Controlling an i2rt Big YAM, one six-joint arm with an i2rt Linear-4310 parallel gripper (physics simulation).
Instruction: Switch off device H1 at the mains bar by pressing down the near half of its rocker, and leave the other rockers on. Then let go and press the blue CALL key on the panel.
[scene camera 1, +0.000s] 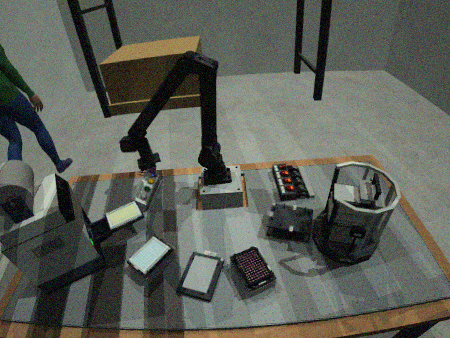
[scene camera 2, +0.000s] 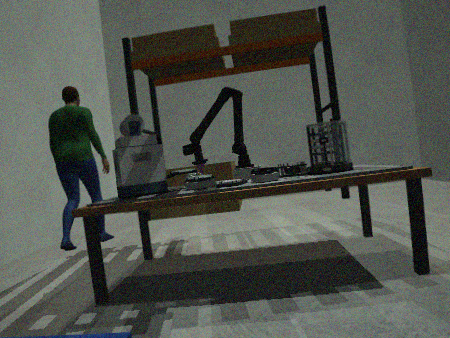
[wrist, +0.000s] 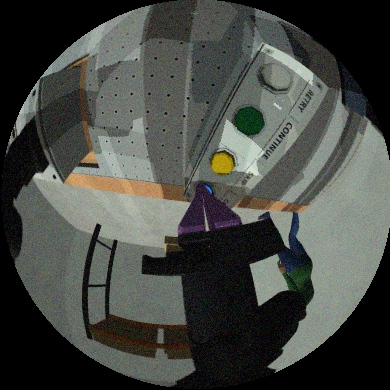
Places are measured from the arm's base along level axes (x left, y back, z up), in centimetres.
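Where they show: gripper, fingertip midpoint: (scene camera 1: 155, 175) (scene camera 2: 202, 174) (wrist: 200, 185); arm's base, origin of the base link: (scene camera 1: 217, 177) (scene camera 2: 244, 167).
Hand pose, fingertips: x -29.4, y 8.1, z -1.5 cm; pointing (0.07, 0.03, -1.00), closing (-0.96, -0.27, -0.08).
Note:
Each offset is from my fingertips to the top centre of the thing. "pt": to the spot under its first point.
My gripper (scene camera 1: 151, 172) (scene camera 2: 201, 164) (wrist: 200, 185) is shut and empty, its purple fingertips together. In the wrist view the tips are over the blue CALL key {pt dy +0.0, dx -1.2, dz +0.5 cm} (wrist: 209, 189), at the near end of the panel {dy -6.2, dx -4.3, dz +2.2 cm} (wrist: 245, 142) (scene camera 1: 148, 189). Part of the key shows bright blue beside the tips; the rest is hidden, and contact cannot be made out for certain. The yellow SKIP key {dy -4.2, dx -1.6, dz +1.3 cm} (wrist: 222, 162), green CONTINUE key {dy -9.1, dx -2.6, dz +1.3 cm} (wrist: 249, 120) and pale RETRY key {dy -14.0, dx -3.6, dz +1.3 cm} (wrist: 275, 77) are uncovered. The mains bar (scene camera 1: 299, 185) stands right of the arm's base with several orange-lit rockers; its labels and rocker tilts are too small to tell.
A grey machine {dy -39.7, dx -32.0, dz +39.4 cm} (scene camera 1: 55, 250) with a yellow-topped plate {dy -27.7, dx -8.7, dz +5.2 cm} (scene camera 1: 124, 216) stands left of the panel. A pale plate {dy -43.9, dx +2.6, dz +0.8 cm} (scene camera 1: 150, 255), a tablet-like device {dy -51.1, dx +20.1, dz -3.7 cm} (scene camera 1: 201, 276), a dark tip rack {dy -52.8, dx +37.6, dz +0.8 cm} (scene camera 1: 253, 267), a black block {dy -34.4, dx +55.4, dz +1.4 cm} (scene camera 1: 290, 221) and a clear-walled drum {dy -43.1, dx +75.3, dz +22.8 cm} (scene camera 1: 350, 235) are on the table. A person (scene camera 2: 72, 135) is behind, left.

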